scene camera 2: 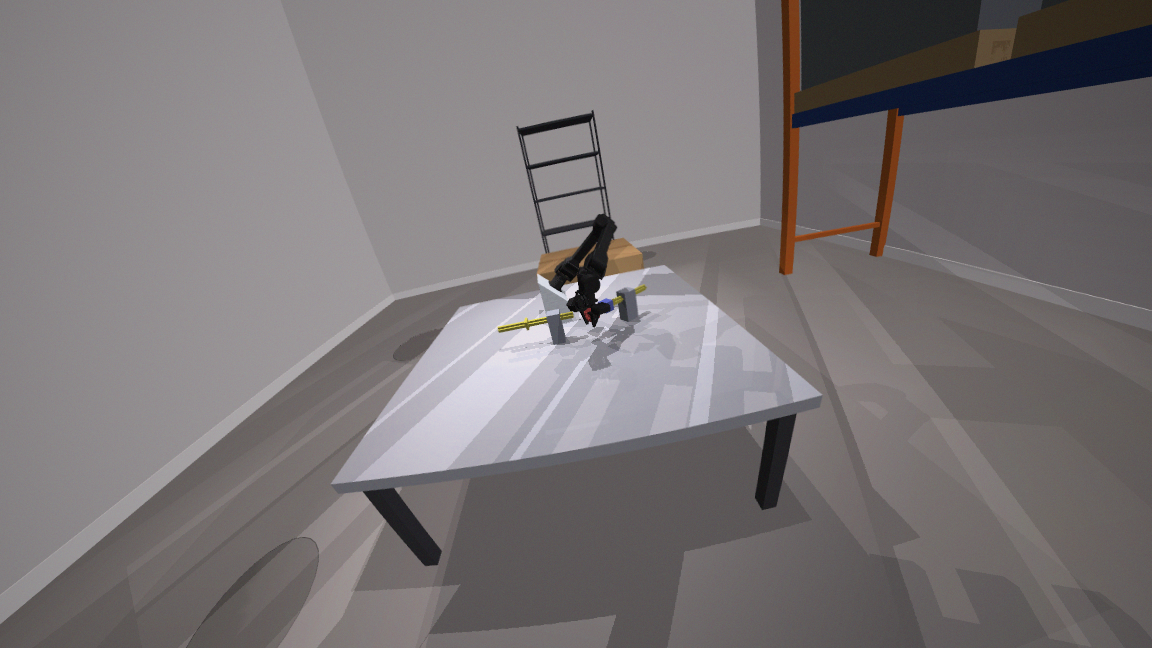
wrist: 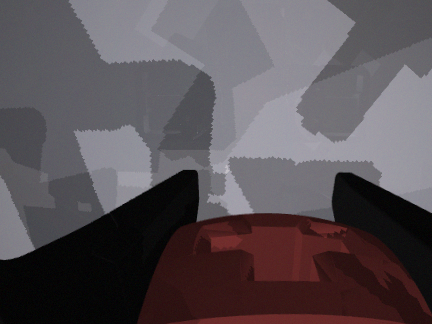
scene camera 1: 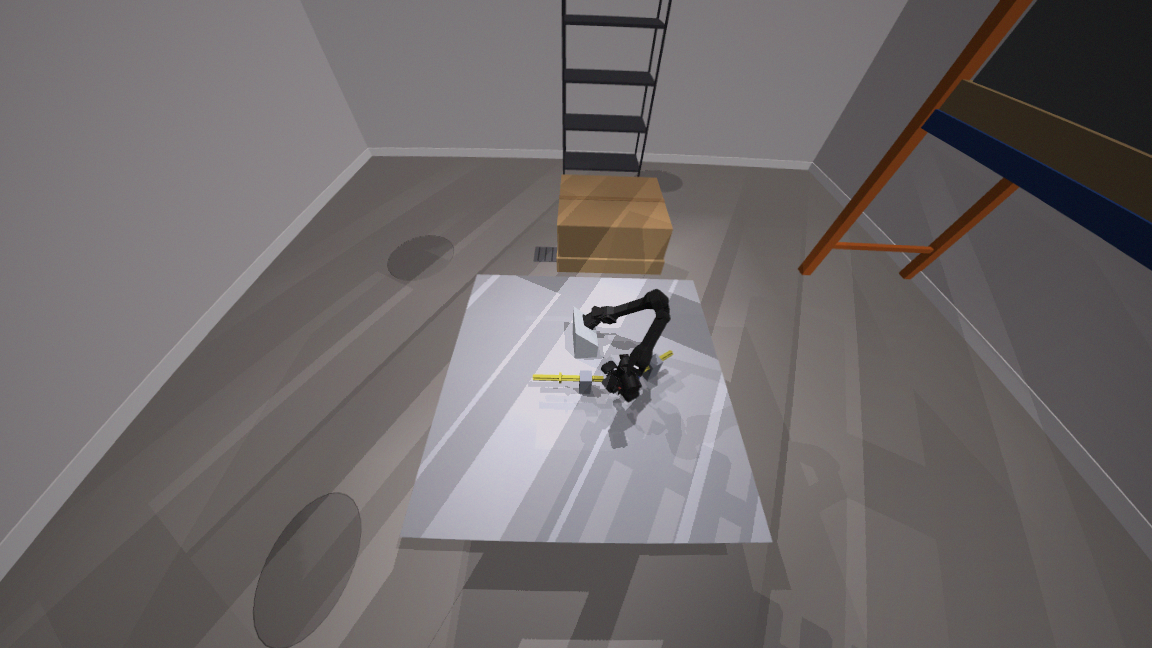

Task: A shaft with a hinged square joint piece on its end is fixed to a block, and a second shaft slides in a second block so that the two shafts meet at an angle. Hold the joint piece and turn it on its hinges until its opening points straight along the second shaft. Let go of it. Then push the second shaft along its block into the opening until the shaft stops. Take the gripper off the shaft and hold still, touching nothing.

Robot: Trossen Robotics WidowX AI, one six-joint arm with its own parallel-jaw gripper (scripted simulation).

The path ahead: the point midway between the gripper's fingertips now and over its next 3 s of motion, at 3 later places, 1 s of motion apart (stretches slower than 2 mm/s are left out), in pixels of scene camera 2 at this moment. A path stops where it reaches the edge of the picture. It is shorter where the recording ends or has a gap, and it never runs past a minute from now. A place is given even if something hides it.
The gripper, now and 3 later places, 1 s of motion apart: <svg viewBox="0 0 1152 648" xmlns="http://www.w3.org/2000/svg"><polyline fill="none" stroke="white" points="590,325 587,323 586,315 582,294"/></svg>
